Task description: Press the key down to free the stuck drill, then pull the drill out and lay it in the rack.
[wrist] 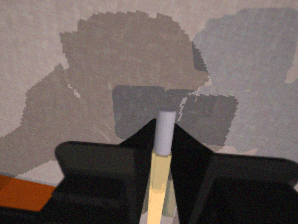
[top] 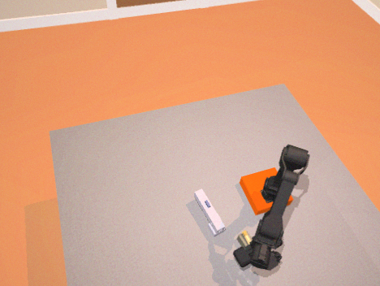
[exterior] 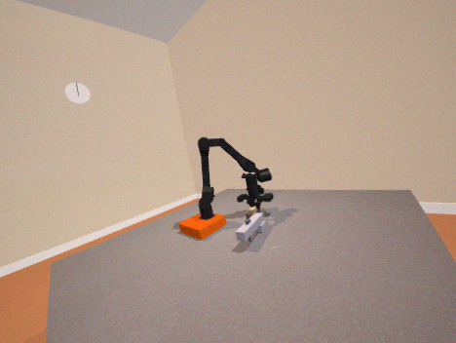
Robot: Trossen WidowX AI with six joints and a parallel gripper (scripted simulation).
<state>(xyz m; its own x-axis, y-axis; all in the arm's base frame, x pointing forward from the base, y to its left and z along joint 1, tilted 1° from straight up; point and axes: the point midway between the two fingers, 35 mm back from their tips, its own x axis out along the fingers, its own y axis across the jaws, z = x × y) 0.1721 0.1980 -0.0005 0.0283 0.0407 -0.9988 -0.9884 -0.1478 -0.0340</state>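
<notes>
Right now my gripper tip is 4 cm to the left of the yellow drill and 4 cm below it. From my gripper tip the other things lie so: blue key: 11 cm ahead, 23 cm to the right, 4 cm above; then box-like rack: 1 cm ahead, 5 cm to the right, 1 cm above.
</notes>
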